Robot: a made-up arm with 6 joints.
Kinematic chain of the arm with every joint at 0, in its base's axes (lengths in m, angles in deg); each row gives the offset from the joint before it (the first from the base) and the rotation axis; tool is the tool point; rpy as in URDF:
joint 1: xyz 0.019 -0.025 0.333 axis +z
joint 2: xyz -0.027 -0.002 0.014 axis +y
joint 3: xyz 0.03 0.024 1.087 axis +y
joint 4: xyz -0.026 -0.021 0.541 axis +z
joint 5: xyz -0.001 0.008 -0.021 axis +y
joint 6: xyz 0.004 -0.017 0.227 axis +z
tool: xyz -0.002 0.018 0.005 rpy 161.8 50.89 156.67
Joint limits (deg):
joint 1: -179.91..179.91
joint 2: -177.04..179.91
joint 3: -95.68..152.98
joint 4: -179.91..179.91
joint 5: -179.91..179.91
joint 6: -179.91..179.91
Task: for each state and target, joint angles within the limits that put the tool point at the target. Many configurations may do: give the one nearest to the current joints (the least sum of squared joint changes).
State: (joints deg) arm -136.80 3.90 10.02 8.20 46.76 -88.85
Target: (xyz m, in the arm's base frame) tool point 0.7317 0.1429 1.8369
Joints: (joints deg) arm -162.20 -38.13 15.32 16.58 67.23 -88.38
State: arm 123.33 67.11 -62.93 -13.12 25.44 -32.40
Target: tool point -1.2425 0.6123 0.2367
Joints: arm 153.74 122.14 -81.43 -11.16 25.87 -32.24
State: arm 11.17 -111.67 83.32 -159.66 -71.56 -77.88
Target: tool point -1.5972 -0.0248 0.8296
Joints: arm 2.30 -92.64 39.13 -155.57 -44.08 -79.03
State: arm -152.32 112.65 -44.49 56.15 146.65 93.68
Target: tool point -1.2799 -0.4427 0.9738
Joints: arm -168.65 70.85 -37.92 48.02 113.88 93.93
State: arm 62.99 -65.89 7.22 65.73 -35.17 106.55
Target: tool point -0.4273 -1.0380 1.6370
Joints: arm 56.63 -54.27 41.41 76.39 -50.01 107.03
